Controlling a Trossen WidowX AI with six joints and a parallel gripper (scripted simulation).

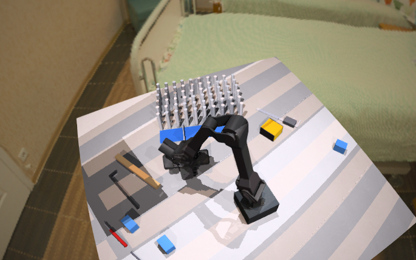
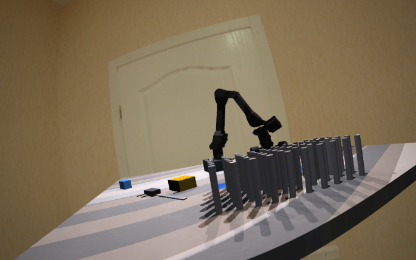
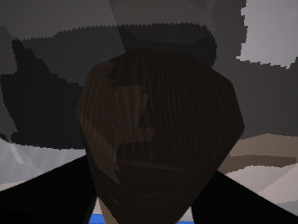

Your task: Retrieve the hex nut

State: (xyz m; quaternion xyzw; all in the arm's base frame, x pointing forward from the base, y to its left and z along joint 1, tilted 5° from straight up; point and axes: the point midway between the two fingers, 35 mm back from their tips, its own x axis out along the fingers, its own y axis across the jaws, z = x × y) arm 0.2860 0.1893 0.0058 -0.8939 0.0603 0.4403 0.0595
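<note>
Right now my gripper tip is 100 mm short of the brown-handled tool and 20 mm to the left of it. The rest, counted from my gripper tip: blue taped strip 140 mm ahead, 110 mm to the right, 10 mm below; hex nut 200 mm ahead, 30 mm to the right, 10 mm below; red-handled tool 390 mm to the left, 240 mm behind.
</note>
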